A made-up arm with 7 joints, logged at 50 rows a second.
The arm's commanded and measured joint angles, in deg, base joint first. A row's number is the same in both.
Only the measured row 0 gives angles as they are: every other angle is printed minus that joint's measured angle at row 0.
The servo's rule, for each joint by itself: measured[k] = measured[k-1] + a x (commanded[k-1-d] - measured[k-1]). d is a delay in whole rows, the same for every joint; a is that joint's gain. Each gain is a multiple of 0.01, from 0.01 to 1. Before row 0 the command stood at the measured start. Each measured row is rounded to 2 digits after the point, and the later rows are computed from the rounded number. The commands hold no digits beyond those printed.
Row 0, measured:
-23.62, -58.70, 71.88, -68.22, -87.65, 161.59, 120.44
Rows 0 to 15, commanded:
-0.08, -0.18, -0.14, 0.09, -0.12, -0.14, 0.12
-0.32, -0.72, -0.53, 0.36, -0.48, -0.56, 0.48
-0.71, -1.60, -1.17, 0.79, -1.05, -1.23, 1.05
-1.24, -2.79, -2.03, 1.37, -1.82, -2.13, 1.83
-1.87, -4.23, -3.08, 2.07, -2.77, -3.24, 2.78
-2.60, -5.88, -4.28, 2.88, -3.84, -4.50, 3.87
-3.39, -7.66, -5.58, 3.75, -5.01, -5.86, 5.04
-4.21, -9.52, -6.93, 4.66, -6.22, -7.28, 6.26
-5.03, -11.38, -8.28, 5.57, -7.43, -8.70, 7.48
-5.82, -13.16, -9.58, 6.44, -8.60, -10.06, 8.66
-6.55, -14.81, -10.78, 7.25, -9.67, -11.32, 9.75
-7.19, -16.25, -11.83, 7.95, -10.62, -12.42, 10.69
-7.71, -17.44, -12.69, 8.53, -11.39, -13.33, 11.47
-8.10, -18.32, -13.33, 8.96, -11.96, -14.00, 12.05
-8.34, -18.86, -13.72, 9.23, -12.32, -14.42, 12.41
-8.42, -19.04, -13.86, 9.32, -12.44, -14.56, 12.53
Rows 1 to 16, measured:
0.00, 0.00, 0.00, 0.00, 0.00, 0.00, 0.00
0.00, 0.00, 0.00, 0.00, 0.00, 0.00, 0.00
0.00, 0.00, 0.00, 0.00, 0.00, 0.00, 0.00
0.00, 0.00, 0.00, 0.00, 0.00, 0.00, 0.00
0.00, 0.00, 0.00, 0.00, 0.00, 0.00, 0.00
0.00, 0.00, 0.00, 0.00, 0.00, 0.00, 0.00
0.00, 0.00, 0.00, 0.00, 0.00, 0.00, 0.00
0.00, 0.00, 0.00, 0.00, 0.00, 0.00, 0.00
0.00, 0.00, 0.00, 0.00, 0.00, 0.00, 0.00
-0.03, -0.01, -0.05, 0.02, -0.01, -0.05, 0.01
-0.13, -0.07, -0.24, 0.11, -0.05, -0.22, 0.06
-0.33, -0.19, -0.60, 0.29, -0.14, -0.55, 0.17
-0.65, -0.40, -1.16, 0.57, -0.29, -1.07, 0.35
-1.08, -0.71, -1.91, 0.96, -0.51, -1.79, 0.62
-1.61, -1.12, -2.83, 1.46, -0.81, -2.68, 0.98
-2.23, -1.64, -3.90, 2.06, -1.19, -3.73, 1.43
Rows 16 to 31, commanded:
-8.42, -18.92, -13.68, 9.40, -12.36, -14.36, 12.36
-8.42, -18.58, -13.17, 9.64, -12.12, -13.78, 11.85
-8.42, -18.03, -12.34, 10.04, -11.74, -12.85, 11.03
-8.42, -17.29, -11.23, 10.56, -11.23, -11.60, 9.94
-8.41, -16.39, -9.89, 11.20, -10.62, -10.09, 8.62
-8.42, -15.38, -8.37, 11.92, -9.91, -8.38, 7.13
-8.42, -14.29, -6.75, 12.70, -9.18, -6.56, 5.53
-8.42, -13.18, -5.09, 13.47, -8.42, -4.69, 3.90
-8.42, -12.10, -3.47, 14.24, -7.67, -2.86, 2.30
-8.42, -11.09, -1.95, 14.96, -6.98, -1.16, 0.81
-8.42, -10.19, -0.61, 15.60, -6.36, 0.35, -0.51
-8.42, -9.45, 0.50, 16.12, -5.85, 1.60, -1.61
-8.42, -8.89, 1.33, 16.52, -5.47, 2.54, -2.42
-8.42, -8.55, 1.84, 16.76, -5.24, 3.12, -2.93
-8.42, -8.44, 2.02, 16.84, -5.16, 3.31, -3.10
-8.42, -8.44, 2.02, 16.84, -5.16, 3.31, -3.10
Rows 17 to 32, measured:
-2.92, -2.27, -5.08, 2.74, -1.64, -4.90, 1.96
-3.66, -3.00, -6.33, 3.48, -2.16, -6.15, 2.57
-4.42, -3.81, -7.60, 4.25, -2.74, -7.44, 3.24
-5.17, -4.69, -8.84, 5.03, -3.36, -8.72, 3.96
-5.88, -5.61, -10.01, 5.79, -4.01, -9.94, 4.70
-6.52, -6.56, -11.06, 6.50, -4.67, -11.06, 5.44
-7.07, -7.50, -11.95, 7.14, -5.33, -12.03, 6.17
-7.51, -8.41, -12.64, 7.68, -5.96, -12.82, 6.86
-7.83, -9.26, -13.12, 8.11, -6.54, -13.39, 7.48
-8.04, -10.03, -13.34, 8.45, -7.06, -13.71, 8.02
-8.17, -10.71, -13.27, 8.76, -7.52, -13.73, 8.44
-8.26, -11.30, -12.91, 9.09, -7.90, -13.44, 8.72
-8.32, -11.78, -12.25, 9.47, -8.20, -12.83, 8.85
-8.35, -12.15, -11.33, 9.92, -8.42, -11.93, 8.82
-8.37, -12.41, -10.18, 10.44, -8.55, -10.76, 8.63
-8.39, -12.56, -8.84, 11.03, -8.61, -9.37, 8.29

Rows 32 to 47, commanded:
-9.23, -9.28, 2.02, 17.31, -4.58, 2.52, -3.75
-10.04, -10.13, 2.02, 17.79, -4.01, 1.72, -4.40
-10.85, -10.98, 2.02, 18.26, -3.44, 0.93, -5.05
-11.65, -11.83, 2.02, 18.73, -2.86, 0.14, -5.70
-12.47, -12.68, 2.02, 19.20, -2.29, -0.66, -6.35
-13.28, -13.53, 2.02, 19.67, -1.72, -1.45, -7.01
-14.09, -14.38, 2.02, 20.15, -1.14, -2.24, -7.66
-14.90, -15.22, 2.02, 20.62, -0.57, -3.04, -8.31
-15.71, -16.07, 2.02, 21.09, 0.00, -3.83, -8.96
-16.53, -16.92, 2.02, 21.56, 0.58, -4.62, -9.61
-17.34, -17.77, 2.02, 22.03, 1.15, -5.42, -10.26
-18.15, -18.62, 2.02, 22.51, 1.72, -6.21, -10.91
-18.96, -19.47, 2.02, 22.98, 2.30, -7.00, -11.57
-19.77, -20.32, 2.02, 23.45, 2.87, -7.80, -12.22
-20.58, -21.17, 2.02, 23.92, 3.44, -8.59, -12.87
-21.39, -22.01, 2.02, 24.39, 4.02, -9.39, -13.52
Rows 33 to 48, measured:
-8.40, -12.61, -7.38, 11.66, -8.59, -7.83, 7.81
-8.41, -12.57, -5.86, 12.33, -8.51, -6.19, 7.20
-8.41, -12.45, -4.34, 13.01, -8.37, -4.53, 6.50
-8.41, -12.27, -2.89, 13.68, -8.19, -2.92, 5.73
-8.41, -12.04, -1.57, 14.31, -7.98, -1.43, 4.92
-8.41, -11.79, -0.44, 14.88, -7.75, -0.12, 4.11
-8.41, -11.53, 0.45, 15.37, -7.52, 0.95, 3.34
-8.41, -11.28, 1.06, 15.75, -7.31, 1.73, 2.63
-8.41, -11.05, 1.43, 16.03, -7.12, 2.25, 2.00
-8.70, -10.91, 1.66, 16.36, -6.89, 2.34, 1.37
-9.17, -10.85, 1.80, 16.73, -6.63, 2.14, 0.74
-9.76, -10.86, 1.89, 17.13, -6.34, 1.74, 0.10
-10.42, -10.94, 1.94, 17.55, -6.03, 1.21, -0.54
-11.14, -11.08, 1.97, 17.98, -5.69, 0.59, -1.18
-11.89, -11.28, 1.99, 18.42, -5.33, -0.08, -1.82
-12.66, -11.53, 2.00, 18.87, -4.95, -0.79, -2.46

